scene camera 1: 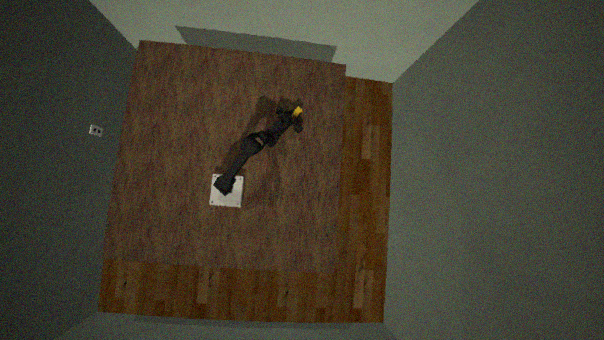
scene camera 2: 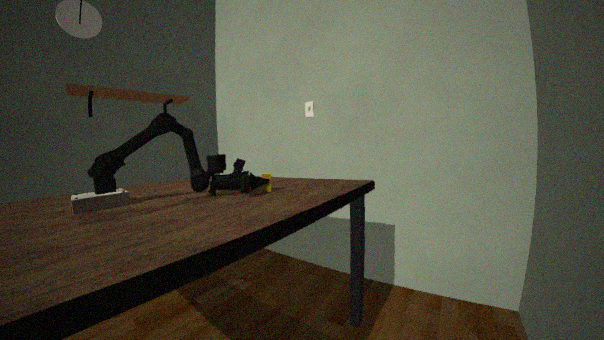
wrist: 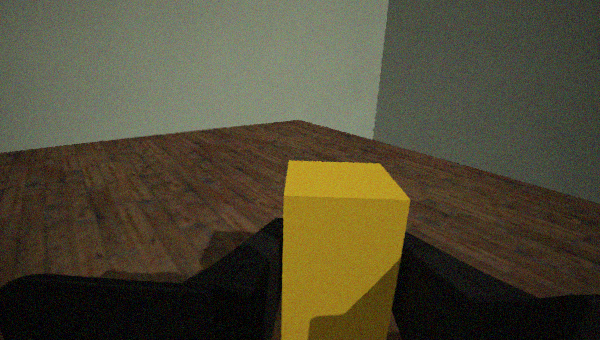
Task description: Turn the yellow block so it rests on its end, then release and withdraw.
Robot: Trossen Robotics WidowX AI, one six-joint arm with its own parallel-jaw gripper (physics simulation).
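Note:
The yellow block (scene camera 1: 297, 111) (scene camera 2: 267, 182) (wrist: 344, 240) is upright, its long side vertical, between the fingertips. In the scene camera 2 view its lower end is at or very close to the table top; whether it touches cannot be told. My gripper (scene camera 2: 266, 182) (wrist: 331, 232) is shut on the yellow block, one finger on each side, and points level, low over the table. The block's lower end is cut off in the wrist view.
The wooden table (scene camera 1: 170, 215) (scene camera 2: 165, 240) (wrist: 125, 210) carries the arm's white base plate (scene camera 1: 235, 197) (scene camera 2: 100, 201). A far table corner shows beyond the block in the wrist view. An orange-brown shelf (scene camera 2: 125, 94) is on the wall behind the arm.

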